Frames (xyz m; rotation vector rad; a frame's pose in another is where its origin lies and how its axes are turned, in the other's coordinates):
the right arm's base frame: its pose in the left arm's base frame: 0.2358 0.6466 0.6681 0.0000 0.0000 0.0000
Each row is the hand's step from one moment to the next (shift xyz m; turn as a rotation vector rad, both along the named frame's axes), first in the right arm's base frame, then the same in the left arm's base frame.
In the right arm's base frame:
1: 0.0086 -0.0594 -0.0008 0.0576 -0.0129 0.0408
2: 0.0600 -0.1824 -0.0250 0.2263 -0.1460 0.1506
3: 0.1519 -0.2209 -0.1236 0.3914 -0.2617 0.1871
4: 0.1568 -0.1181 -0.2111 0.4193 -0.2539 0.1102
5: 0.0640 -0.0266 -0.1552 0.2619 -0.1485 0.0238
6: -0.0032 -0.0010 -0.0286 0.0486 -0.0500 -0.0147
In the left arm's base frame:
1: 0.0086 -0.0594 -0.0008 0.0576 -0.0129 0.0408
2: 0.0600 -0.1824 -0.0250 0.2263 -0.1460 0.1506
3: 0.1519 -0.2209 -0.1236 0.3914 -0.2617 0.1871
4: 0.1568 -0.1181 -0.2111 0.4193 -0.2539 0.1102
5: 0.0640 -0.0266 -0.1552 0.2619 -0.1485 0.0238
6: -0.0032 -0.0010 -0.0286 0.0486 -0.0500 -0.0147

